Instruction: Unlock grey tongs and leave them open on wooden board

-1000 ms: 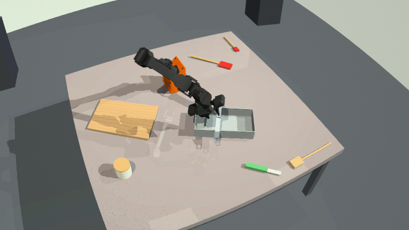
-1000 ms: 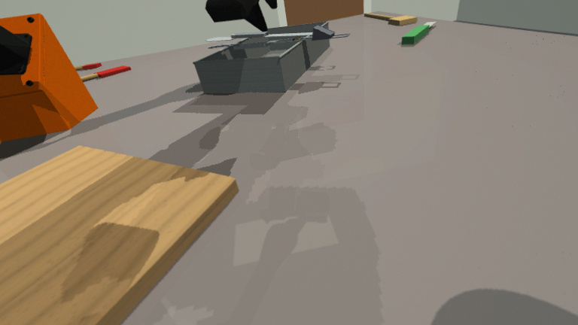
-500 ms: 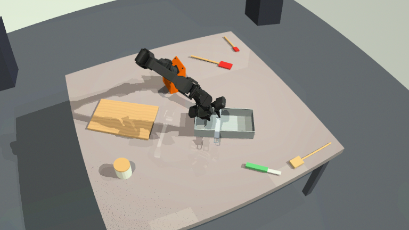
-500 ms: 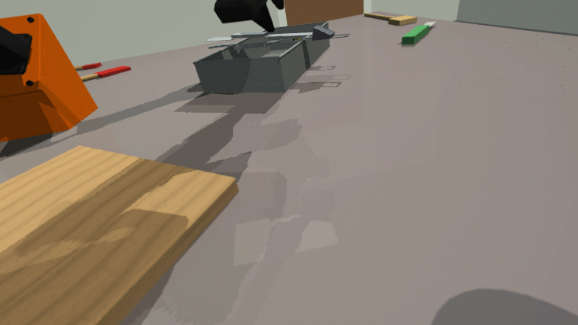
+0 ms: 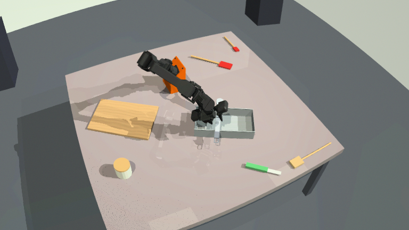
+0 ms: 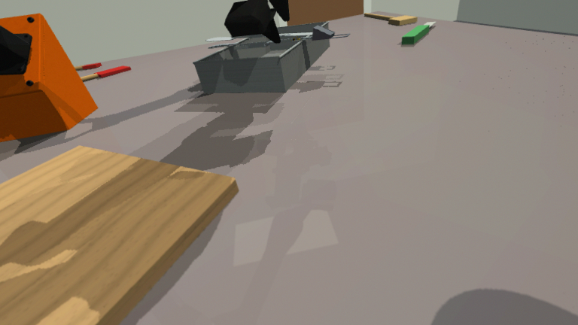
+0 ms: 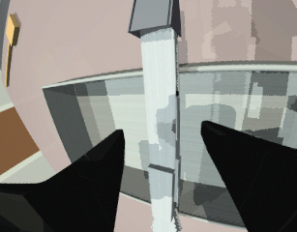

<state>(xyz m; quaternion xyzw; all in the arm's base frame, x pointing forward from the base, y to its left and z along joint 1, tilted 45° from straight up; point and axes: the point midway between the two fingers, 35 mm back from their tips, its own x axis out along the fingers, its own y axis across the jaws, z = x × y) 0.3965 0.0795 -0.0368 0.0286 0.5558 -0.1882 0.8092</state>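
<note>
Now: gripper tip 30 mm past the grey roasting tin, 50 mm to the right of it and 50 mm above it. The rest, counted from my gripper tip: green-handled tool 320 mm ahead, 130 mm to the left, 70 mm below; cork-lidded jar 110 mm ahead, 520 mm to the right, 40 mm below; wooden board 250 mm behind, 450 mm to the right, 70 mm below.
</note>
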